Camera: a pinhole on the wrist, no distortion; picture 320 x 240 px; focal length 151.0 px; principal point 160.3 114.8 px. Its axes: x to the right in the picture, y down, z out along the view. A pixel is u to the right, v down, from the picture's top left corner.
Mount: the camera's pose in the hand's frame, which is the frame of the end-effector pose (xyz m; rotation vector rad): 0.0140 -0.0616 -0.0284 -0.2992 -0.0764 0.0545
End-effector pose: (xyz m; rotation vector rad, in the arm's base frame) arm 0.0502 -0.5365 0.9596 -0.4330 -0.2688 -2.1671
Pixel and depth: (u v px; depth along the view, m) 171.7 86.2 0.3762
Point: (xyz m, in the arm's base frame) 0.1019 -0.4151 1.2878
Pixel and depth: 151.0 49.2 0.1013
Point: 0.0062 -0.4661 1.0314
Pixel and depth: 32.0 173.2 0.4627
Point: 0.5293 -0.2396 1.1026
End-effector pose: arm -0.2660 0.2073 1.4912 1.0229 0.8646 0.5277
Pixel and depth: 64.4 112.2 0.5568
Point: -0.0888 -0.2909 1.8139
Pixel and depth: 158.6 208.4 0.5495
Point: 0.0310 0.1551 1.9875
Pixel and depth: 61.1 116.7 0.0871
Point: -0.2535 0.1273 1.4875
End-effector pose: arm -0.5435 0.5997 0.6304 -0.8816 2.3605 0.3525
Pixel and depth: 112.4 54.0 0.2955
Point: -0.2979 0.7006 0.4635
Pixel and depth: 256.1 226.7 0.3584
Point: -0.7633 0.8375 0.3237
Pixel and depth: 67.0 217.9 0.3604
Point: -0.4698 1.0205 0.6124
